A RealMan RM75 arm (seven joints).
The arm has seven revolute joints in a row. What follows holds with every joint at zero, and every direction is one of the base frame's. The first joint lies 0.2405 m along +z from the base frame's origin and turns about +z. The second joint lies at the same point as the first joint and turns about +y. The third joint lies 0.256 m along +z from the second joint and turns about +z. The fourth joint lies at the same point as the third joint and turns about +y. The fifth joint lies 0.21 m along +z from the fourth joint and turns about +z. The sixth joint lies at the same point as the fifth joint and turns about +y. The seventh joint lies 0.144 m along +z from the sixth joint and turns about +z. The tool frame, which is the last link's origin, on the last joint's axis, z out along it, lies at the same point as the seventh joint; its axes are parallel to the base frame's.
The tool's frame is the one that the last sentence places.
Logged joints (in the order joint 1, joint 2, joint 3, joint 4, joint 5, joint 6, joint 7), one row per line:
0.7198, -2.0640, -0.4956, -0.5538, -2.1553, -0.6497, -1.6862
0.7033, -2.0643, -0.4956, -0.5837, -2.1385, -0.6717, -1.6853
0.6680, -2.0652, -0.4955, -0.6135, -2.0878, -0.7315, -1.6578
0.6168, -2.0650, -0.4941, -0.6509, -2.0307, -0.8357, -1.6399
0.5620, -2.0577, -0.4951, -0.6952, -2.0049, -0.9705, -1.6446
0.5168, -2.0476, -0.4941, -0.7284, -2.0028, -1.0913, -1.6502
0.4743, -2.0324, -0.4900, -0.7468, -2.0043, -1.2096, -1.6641
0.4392, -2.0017, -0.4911, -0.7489, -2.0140, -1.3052, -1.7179
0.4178, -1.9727, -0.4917, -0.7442, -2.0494, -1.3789, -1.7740
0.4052, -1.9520, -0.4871, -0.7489, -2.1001, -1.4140, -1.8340
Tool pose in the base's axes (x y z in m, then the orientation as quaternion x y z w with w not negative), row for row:
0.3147, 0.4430, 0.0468, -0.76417, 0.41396, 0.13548, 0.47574
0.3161, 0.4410, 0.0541, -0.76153, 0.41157, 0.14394, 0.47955
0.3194, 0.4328, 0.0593, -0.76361, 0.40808, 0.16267, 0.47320
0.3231, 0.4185, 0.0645, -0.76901, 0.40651, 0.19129, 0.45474
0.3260, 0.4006, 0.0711, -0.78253, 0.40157, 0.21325, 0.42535
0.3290, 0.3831, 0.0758, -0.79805, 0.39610, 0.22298, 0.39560
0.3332, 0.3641, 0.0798, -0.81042, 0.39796, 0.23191, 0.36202
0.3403, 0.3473, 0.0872, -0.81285, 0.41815, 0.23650, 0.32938
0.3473, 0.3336, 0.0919, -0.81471, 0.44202, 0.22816, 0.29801
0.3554, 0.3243, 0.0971, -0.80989, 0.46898, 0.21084, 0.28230
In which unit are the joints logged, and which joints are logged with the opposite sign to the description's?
The joints are logged in radians. Opposite sign: joint 2, joint 7.
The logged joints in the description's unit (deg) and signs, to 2 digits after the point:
41.24, 118.26, -28.40, -31.73, -123.49, -37.23, 96.61
40.30, 118.28, -28.40, -33.44, -122.53, -38.49, 96.56
38.27, 118.33, -28.39, -35.15, -119.62, -41.91, 94.98
35.34, 118.32, -28.31, -37.29, -116.35, -47.88, 93.96
32.20, 117.90, -28.37, -39.83, -114.87, -55.61, 94.23
29.61, 117.32, -28.31, -41.73, -114.75, -62.53, 94.55
27.18, 116.45, -28.07, -42.79, -114.84, -69.30, 95.35
25.16, 114.69, -28.14, -42.91, -115.39, -74.78, 98.43
23.94, 113.03, -28.17, -42.64, -117.42, -79.01, 101.64
23.22, 111.84, -27.91, -42.91, -120.33, -81.02, 105.08

